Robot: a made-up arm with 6 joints. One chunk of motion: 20 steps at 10 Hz.
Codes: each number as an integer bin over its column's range. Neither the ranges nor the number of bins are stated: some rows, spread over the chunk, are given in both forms.
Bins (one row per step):
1: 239 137 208 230 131 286
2: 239 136 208 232 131 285
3: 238 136 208 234 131 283
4: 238 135 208 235 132 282
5: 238 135 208 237 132 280
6: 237 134 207 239 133 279
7: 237 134 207 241 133 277
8: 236 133 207 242 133 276
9: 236 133 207 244 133 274
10: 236 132 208 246 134 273
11: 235 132 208 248 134 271
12: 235 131 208 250 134 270
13: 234 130 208 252 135 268
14: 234 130 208 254 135 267
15: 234 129 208 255 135 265
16: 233 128 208 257 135 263
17: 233 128 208 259 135 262
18: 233 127 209 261 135 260
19: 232 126 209 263 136 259
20: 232 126 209 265 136 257
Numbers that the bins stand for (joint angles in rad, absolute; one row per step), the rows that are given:
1: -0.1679 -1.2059 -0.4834 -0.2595 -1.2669 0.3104
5: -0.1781 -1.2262 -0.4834 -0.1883 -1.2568 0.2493
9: -0.1984 -1.2466 -0.4935 -0.1170 -1.2466 0.1883
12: -0.2086 -1.2669 -0.4834 -0.0560 -1.2364 0.1476
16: -0.2290 -1.2975 -0.4834 0.0153 -1.2262 0.0763
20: -0.2391 -1.3178 -0.4732 0.0967 -1.2160 0.0153
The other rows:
2: -0.1679 -1.2160 -0.4834 -0.2391 -1.2669 0.3002
3: -0.1781 -1.2160 -0.4834 -0.2188 -1.2669 0.2798
4: -0.1781 -1.2262 -0.4834 -0.2086 -1.2568 0.2697
6: -0.1883 -1.2364 -0.4935 -0.1679 -1.2466 0.2391
7: -0.1883 -1.2364 -0.4935 -0.1476 -1.2466 0.2188
8: -0.1984 -1.2466 -0.4935 -0.1374 -1.2466 0.2086
10: -0.1984 -1.2568 -0.4834 -0.0967 -1.2364 0.1781
11: -0.2086 -1.2568 -0.4834 -0.0763 -1.2364 0.1577
13: -0.2188 -1.2771 -0.4834 -0.0356 -1.2262 0.1272
14: -0.2188 -1.2771 -0.4834 -0.0153 -1.2262 0.1170
15: -0.2188 -1.2873 -0.4834 -0.0051 -1.2262 0.0967
17: -0.2290 -1.2975 -0.4834 0.0356 -1.2262 0.0661
18: -0.2290 -1.3076 -0.4732 0.0560 -1.2262 0.0458
19: -0.2391 -1.3178 -0.4732 0.0763 -1.2160 0.0356

